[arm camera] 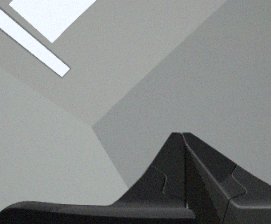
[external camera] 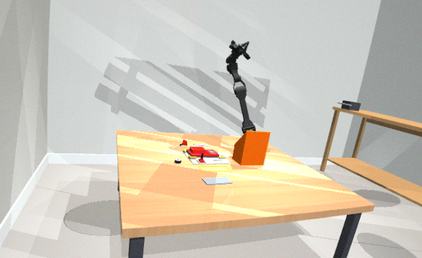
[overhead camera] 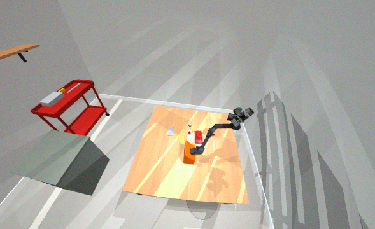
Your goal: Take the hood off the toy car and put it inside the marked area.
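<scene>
Now: gripper tip 340 mm short of the red hood, 230 mm to the right of it and 780 mm above it. From my gripper tip the other things lie so: black wheel (490 mm ahead, 380 mm to the left, 810 mm below).
</scene>
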